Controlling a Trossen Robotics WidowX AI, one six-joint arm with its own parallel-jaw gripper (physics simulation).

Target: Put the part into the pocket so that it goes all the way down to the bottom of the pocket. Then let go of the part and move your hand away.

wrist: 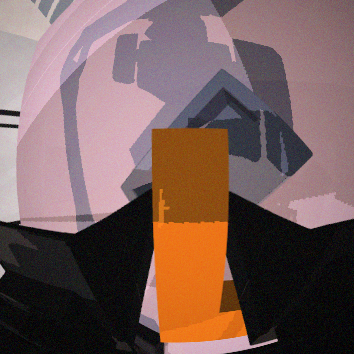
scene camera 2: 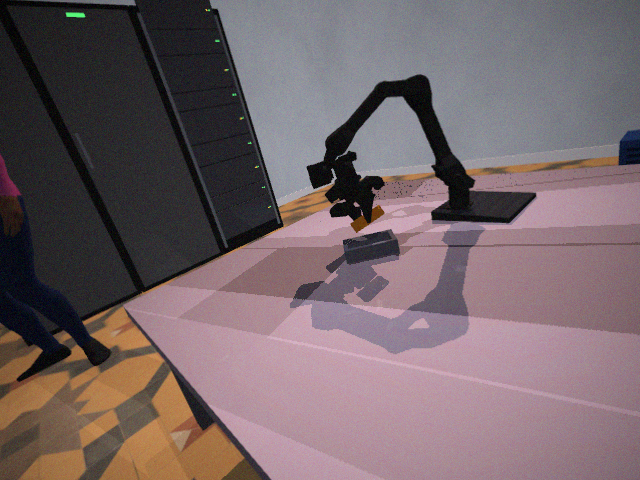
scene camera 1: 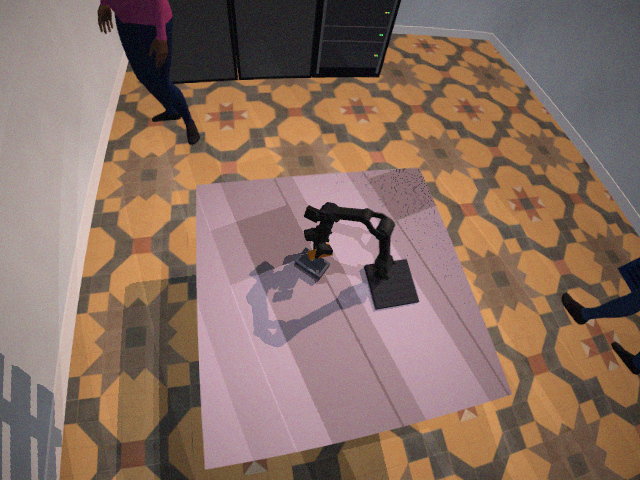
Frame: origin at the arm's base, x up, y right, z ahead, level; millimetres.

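Seen in the pictures: gripper, between the fingertips: (wrist: pixel 186 195) (scene camera 2: pixel 365 225) (scene camera 1: pixel 315 256); arm's base, origin of its link: (scene camera 2: pixel 459 205) (scene camera 1: pixel 381 273).
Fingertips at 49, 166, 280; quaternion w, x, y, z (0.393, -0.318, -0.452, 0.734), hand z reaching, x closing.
Offsets run from my fingertips to a thing's top centre, as dx, dy, dz. Level surfaces: height alone.
The orange part @(+33, +16, -27) (scene camera 1: pixel 312 254) (scene camera 2: pixel 357 224) (wrist: pixel 190 175) is a block held above the pocket. It is tilted in the second scene view, its left end lower, with a gap beneath it. The pocket is the hollow of a grey-blue rectangular block @(-36, -7, +12) (scene camera 1: pixel 309 271) (scene camera 2: pixel 373 252) (wrist: pixel 205 96) on the table. In the wrist view the part is turned at a clear angle to the pocket's walls and covers some of its opening. My gripper (scene camera 1: pixel 321 252) (scene camera 2: pixel 367 219) (wrist: pixel 186 195) is shut on the part, a black finger on each side. The pocket's floor is partly hidden.
The pink table @(dx -73) (scene camera 1: pixel 248 413) (scene camera 2: pixel 413 428) carries the arm's black base plate (scene camera 1: pixel 395 297) (scene camera 2: pixel 504 206), right of the pocket. Shadows of the arm fall on and around the pocket. Dark cabinets (scene camera 1: pixel 273 38) (scene camera 2: pixel 87 129) and people stand beyond the table.
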